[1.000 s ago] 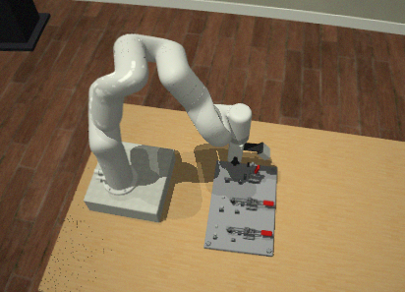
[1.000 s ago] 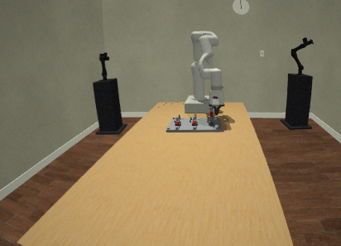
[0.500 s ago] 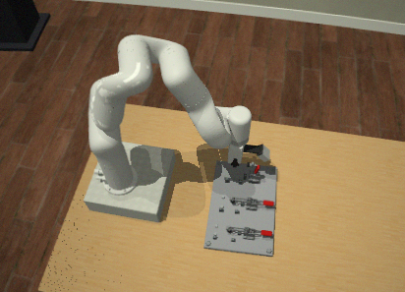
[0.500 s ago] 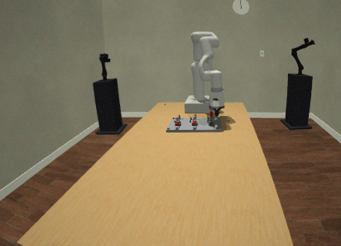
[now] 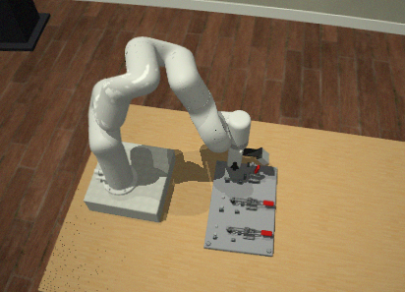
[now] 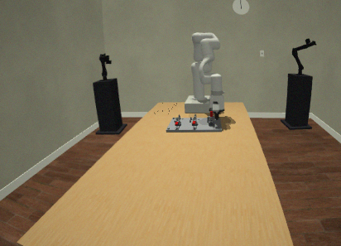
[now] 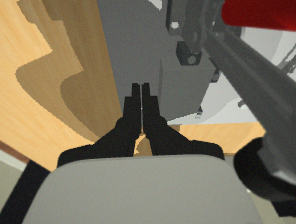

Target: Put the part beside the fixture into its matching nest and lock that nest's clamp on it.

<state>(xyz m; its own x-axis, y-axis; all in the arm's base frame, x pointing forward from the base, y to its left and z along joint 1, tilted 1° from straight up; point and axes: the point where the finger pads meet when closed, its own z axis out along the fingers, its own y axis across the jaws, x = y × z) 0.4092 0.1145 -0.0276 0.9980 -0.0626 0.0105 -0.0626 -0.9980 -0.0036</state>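
Right now my hand is 40 mm to the left of the grey block part and 10 mm above it. Round my hand: grey fixture plate 30 mm ahead, 150 mm to the right, 40 mm below.
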